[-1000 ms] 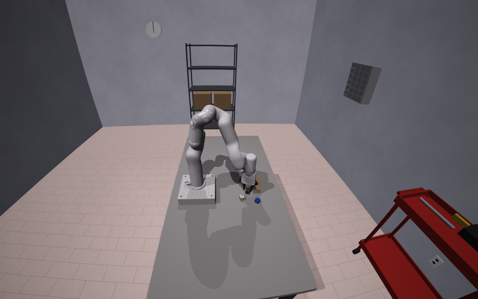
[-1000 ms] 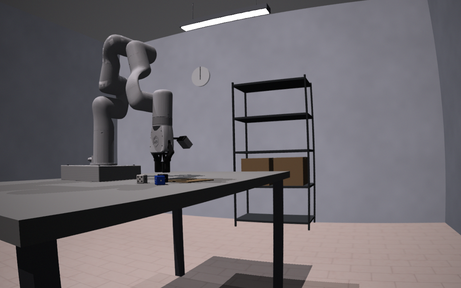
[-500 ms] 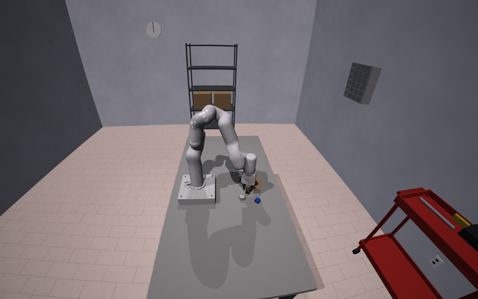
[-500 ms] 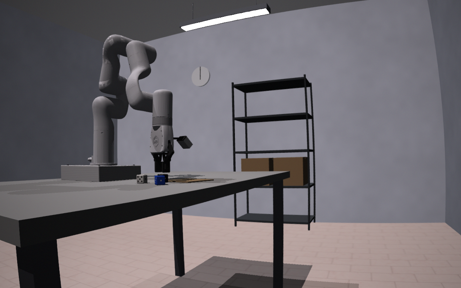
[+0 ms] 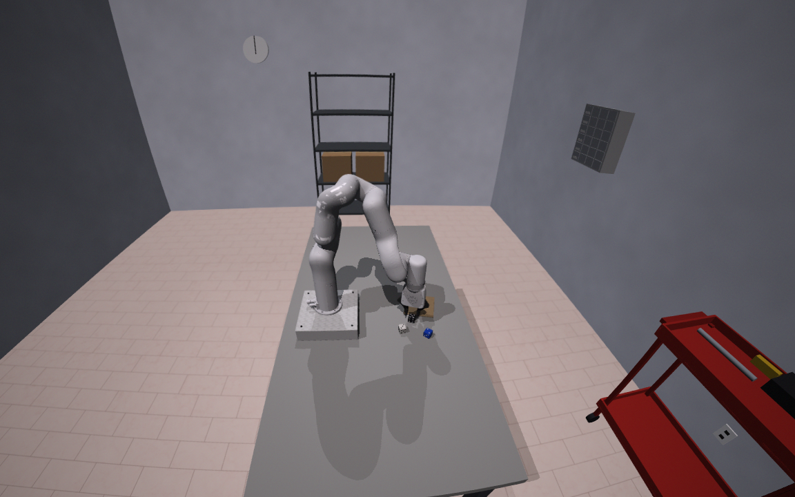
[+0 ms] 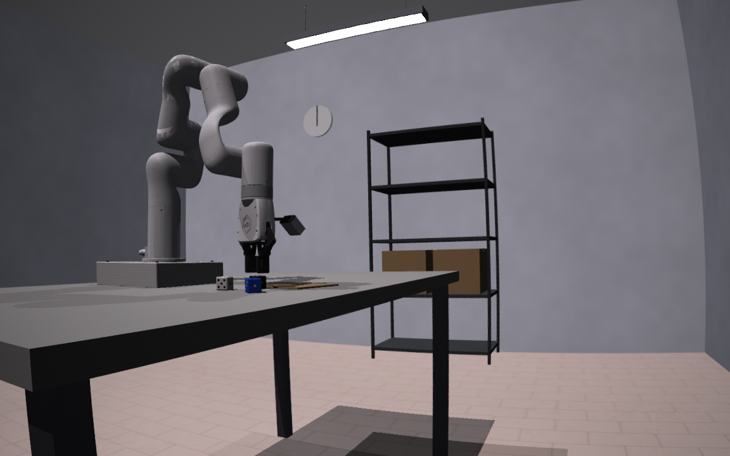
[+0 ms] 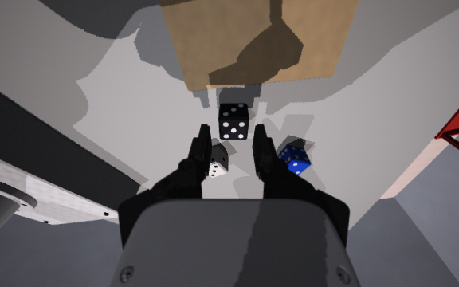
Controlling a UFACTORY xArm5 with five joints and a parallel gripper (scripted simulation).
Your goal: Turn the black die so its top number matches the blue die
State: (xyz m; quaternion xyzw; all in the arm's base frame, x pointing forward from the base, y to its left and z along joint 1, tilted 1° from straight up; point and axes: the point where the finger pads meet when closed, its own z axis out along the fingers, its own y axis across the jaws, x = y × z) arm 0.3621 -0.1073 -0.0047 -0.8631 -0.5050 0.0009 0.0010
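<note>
Now: hand 40 mm above the black die. The rest, counted from my hand: blue die (40 mm ahead, 100 mm to the right, 40 mm below); white die (60 mm behind, 50 mm to the right, 40 mm below); tan mat (70 mm ahead, 90 mm to the left, 50 mm below).
</note>
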